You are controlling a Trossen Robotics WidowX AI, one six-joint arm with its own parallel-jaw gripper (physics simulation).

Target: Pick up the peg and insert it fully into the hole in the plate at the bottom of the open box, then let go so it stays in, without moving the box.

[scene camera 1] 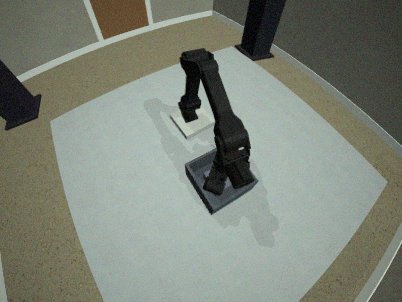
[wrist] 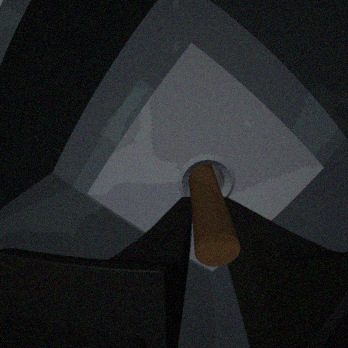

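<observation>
My gripper reaches down into the open box and is shut on the peg. The peg is an orange-brown cylinder held between the fingertips; its far end shows against the hole in the wrist view. Whether that end is inside the hole or above it, I cannot tell. The light grey square plate lies at the bottom of the dark blue-grey box. In the scene view the gripper's fingers hide the peg and most of the plate.
The arm's base stands on a cream square slab behind the box. The box's walls surround the gripper closely. Box and slab rest on a pale floor mat. Dark pillars stand beyond the mat.
</observation>
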